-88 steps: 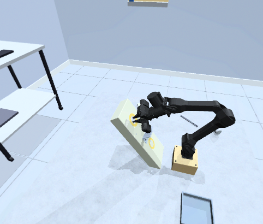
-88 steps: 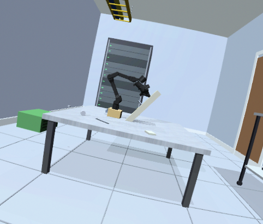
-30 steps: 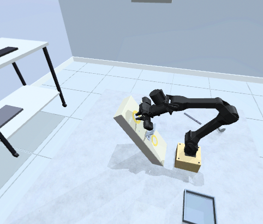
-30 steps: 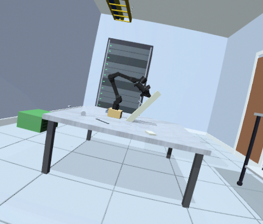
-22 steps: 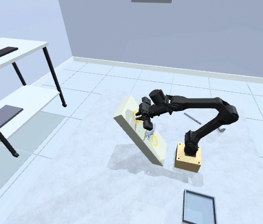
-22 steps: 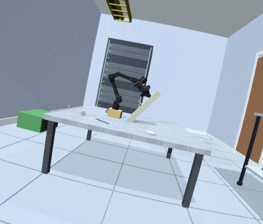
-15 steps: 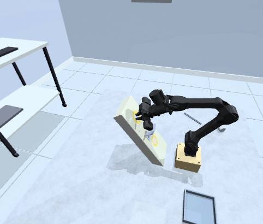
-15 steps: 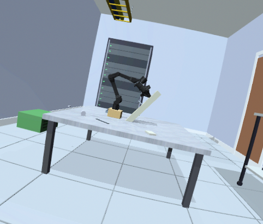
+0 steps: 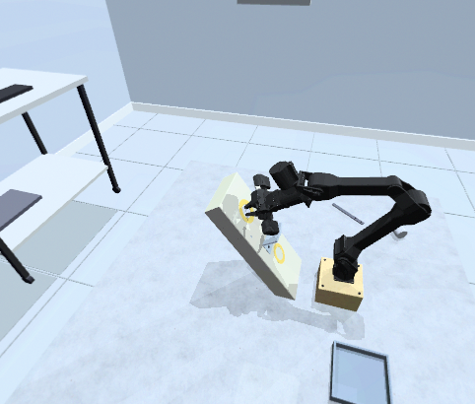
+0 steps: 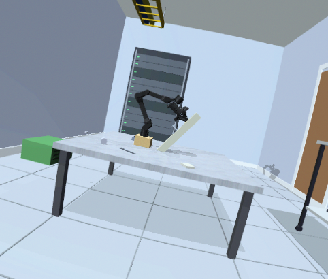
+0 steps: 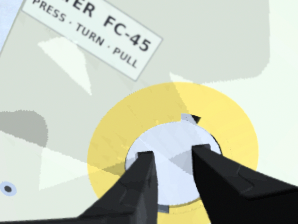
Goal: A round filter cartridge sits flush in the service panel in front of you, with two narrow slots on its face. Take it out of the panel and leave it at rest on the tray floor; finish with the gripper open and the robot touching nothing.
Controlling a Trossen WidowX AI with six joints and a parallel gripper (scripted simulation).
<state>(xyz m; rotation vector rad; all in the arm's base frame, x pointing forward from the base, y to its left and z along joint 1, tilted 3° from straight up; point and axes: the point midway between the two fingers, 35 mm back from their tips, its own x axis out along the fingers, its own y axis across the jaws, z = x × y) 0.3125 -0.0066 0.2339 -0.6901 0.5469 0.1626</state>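
The round filter cartridge is 1 cm below my gripper tip and 1 cm ahead of it. The rest, counted from my gripper tip: tray: 40 cm behind, 30 cm to the left, 27 cm below; then white flat block: 50 cm to the right, 28 cm below, 2 cm ahead; then grey bracket: 10 cm below, 10 cm behind.
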